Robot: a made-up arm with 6 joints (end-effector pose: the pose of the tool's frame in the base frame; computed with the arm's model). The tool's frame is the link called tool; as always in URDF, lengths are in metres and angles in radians.
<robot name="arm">
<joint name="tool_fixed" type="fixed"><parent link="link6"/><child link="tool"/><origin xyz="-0.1 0.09 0.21" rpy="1.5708 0 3.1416"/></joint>
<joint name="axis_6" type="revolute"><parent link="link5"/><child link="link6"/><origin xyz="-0.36 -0.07 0.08" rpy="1.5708 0 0"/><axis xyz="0 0 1"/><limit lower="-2.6" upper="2.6"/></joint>
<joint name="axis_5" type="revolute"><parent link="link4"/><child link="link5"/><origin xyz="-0.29 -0.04 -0.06" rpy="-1.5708 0 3.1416"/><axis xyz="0 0 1"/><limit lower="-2.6" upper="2.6"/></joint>
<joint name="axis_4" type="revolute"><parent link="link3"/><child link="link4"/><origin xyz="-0.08 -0.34 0.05" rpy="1.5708 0 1.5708"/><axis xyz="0 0 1"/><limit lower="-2.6" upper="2.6"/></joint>
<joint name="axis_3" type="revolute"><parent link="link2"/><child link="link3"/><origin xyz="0.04 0.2 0.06" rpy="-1.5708 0 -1.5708"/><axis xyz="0 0 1"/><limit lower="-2.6" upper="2.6"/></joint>
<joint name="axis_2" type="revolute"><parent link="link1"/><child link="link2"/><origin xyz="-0.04 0.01 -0.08" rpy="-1.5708 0 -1.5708"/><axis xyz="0 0 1"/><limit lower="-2.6" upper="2.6"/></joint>
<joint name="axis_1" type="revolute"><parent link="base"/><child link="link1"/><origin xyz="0 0 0.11" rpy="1.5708 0 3.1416"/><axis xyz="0 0 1"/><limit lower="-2.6" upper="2.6"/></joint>
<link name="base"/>
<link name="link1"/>
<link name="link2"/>
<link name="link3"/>
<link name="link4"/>
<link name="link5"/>
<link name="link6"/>
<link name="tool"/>
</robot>
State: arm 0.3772 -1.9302 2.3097 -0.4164 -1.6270 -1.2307
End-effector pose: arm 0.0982 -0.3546 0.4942 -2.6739 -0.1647 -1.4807
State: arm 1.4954 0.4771 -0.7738 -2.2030 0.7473 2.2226
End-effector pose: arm -0.1871 -0.2982 0.4859 0.4745 1.2126 1.5302
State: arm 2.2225 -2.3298 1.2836 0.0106 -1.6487 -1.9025
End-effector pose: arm 0.2878 -0.1757 0.5332 2.8759 -0.1137 -2.3227
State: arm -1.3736 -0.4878 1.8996 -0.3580 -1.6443 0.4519
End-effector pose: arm -0.3369 0.2760 -0.3245 -1.8462 1.1621 1.2937
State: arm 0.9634 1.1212 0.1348 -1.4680 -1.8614 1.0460
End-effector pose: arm 0.2203 -0.6563 0.9246 0.3791 0.4006 -0.5290
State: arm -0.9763 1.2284 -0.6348 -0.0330 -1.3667 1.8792
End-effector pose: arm -0.5437 -0.4188 0.5403 0.1895 0.4807 -1.1943
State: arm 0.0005 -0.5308 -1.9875 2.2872 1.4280 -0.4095
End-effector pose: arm -0.3762 -0.2899 0.1523 1.6411 0.4079 3.1041
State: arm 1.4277 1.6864 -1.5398 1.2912 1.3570 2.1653
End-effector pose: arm 0.5868 0.3665 0.5222 0.2642 0.4054 -0.0175
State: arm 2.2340 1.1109 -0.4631 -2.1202 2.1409 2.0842
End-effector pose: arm -0.1472 -0.7812 0.2100 -0.9155 0.9491 1.8099
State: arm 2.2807 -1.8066 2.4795 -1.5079 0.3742 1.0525
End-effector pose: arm -0.4414 -0.0147 -0.1568 -2.9861 -1.2624 -2.2700
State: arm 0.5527 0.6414 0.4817 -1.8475 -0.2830 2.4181
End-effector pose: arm -0.2566 -0.0667 0.3099 -0.6947 0.7550 -0.6957
